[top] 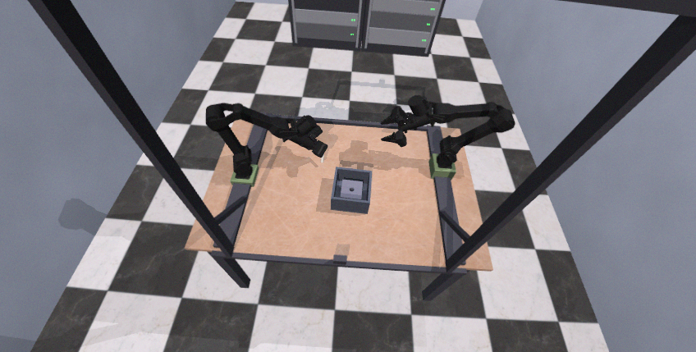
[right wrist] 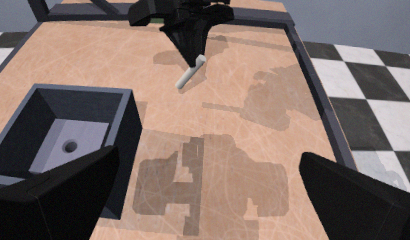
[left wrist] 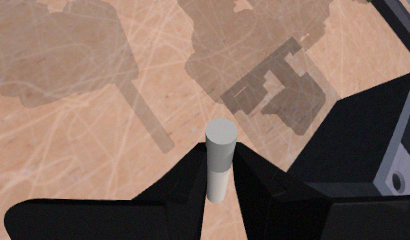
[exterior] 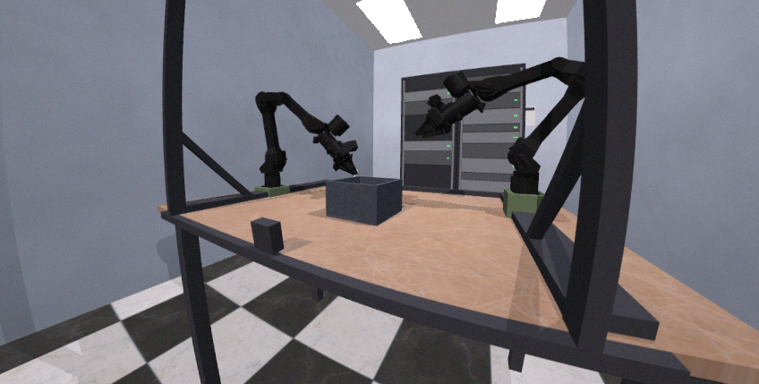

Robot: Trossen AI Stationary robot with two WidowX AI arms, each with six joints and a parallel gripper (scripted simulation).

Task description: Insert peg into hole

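Now: left hand 1 cm past the white peg, 2 cm to the left of it and 4 cm above it. Round my left hand: box: 19 cm behind, 14 cm to the right, 9 cm below.
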